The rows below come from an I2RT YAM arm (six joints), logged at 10 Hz.
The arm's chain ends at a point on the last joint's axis. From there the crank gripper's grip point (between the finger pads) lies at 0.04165 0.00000 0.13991 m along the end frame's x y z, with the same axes.
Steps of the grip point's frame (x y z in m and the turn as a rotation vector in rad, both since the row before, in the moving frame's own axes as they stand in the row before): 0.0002 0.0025 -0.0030 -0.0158 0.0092 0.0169; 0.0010 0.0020 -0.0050 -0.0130 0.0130 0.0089; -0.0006 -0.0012 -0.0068 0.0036 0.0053 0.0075; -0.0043 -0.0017 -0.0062 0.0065 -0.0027 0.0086
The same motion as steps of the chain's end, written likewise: -0.0011 -0.0004 -0.0026 -0.0158 0.0092 0.0169; -0.0008 -0.0002 -0.0044 -0.0130 0.0130 0.0089; -0.0013 -0.0010 -0.0066 0.0036 0.0053 0.0075; -0.0039 -0.0011 -0.0063 0.0065 -0.0027 0.0086
